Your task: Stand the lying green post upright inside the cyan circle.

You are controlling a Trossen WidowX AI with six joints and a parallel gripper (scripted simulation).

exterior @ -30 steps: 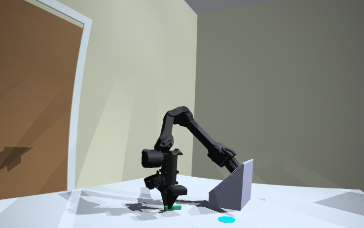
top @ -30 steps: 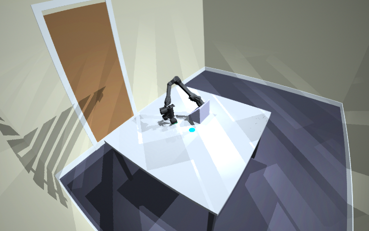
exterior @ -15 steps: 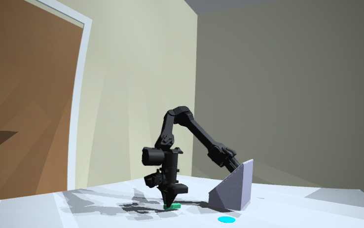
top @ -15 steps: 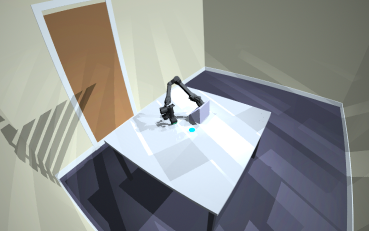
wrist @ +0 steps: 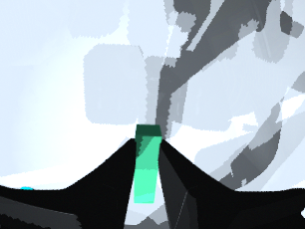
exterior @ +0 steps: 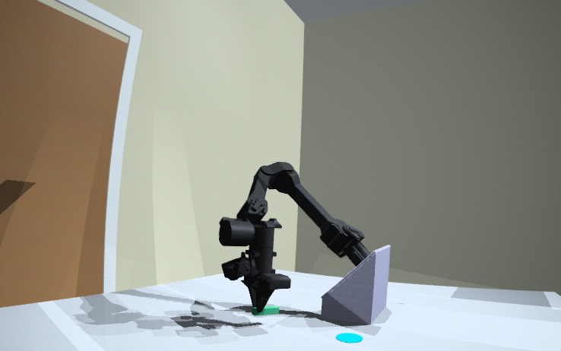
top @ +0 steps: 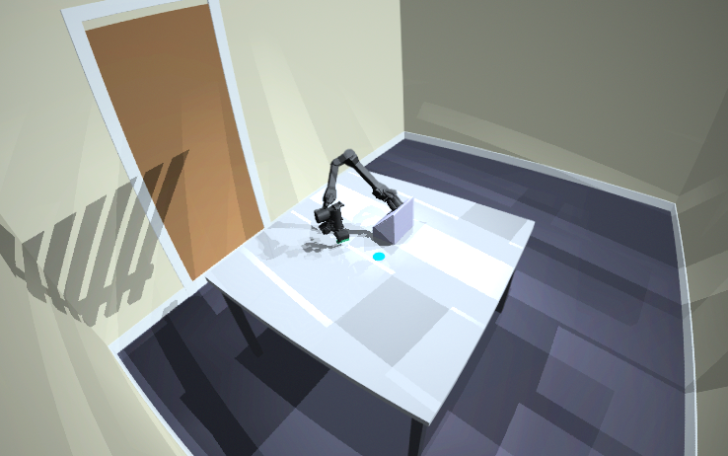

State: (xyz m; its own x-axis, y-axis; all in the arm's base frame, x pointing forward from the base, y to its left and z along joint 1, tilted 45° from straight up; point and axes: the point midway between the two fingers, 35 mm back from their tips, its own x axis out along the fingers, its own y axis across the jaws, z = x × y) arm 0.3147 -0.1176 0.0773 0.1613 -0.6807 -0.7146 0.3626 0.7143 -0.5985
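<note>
Now: the cyan circle 7 cm behind my gripper tip, 21 cm to the left of it and 4 cm below it. Round my gripper tip: green post 2 cm behind, 1 cm to the left.
</note>
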